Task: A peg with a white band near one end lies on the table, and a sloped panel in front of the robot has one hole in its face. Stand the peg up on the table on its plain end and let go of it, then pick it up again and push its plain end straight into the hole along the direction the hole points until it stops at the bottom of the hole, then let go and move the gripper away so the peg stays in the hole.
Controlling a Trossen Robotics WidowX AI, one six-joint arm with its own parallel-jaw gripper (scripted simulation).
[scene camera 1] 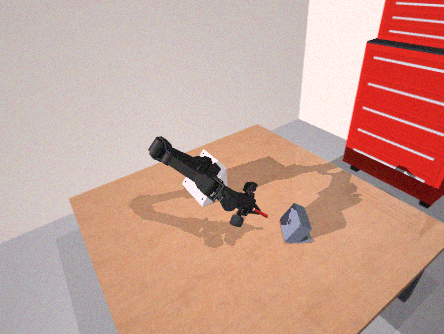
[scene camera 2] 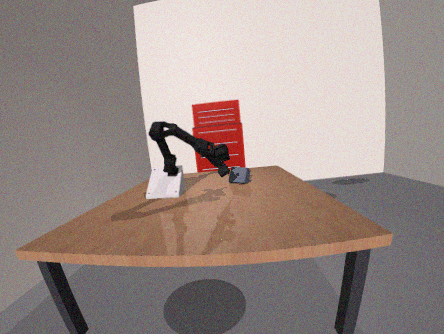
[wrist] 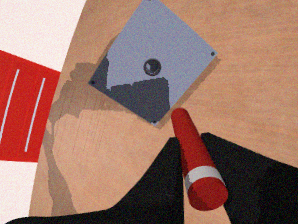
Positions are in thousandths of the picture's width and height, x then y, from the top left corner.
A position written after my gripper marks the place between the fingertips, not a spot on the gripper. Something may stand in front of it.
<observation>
My gripper (wrist: 636, 636) carries a peg (wrist: 693, 850). Also in view: a sloped panel (scene camera 1: 663, 696).
</observation>
